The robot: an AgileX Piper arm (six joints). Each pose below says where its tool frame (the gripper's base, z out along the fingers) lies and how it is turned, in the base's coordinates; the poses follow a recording.
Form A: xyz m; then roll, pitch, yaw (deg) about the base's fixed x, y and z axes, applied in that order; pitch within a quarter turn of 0, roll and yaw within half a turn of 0.
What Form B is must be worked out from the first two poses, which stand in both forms.
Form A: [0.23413 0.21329 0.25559 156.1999 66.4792 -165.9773]
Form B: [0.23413 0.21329 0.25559 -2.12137 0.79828 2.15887]
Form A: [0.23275 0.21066 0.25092 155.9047 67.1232 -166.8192]
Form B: [0.23275 0.21066 0.25092 -2.11285 0.81222 2.15346]
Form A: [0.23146 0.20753 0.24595 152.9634 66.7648 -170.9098]
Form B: [0.23146 0.20753 0.24595 -2.11692 0.82770 2.18435]
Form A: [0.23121 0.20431 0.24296 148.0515 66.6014 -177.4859]
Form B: [0.23121 0.20431 0.24296 -2.11028 0.85532 2.22033]
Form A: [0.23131 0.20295 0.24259 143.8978 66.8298 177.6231]
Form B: [0.23131 0.20295 0.24259 -2.08872 0.87352 2.22966]
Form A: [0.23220 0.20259 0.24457 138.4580 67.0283 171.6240]
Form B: [0.23220 0.20259 0.24457 -2.05475 0.89206 2.23320]
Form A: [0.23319 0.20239 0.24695 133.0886 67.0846 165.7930]
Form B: [0.23319 0.20239 0.24695 -2.01875 0.90952 2.23272]
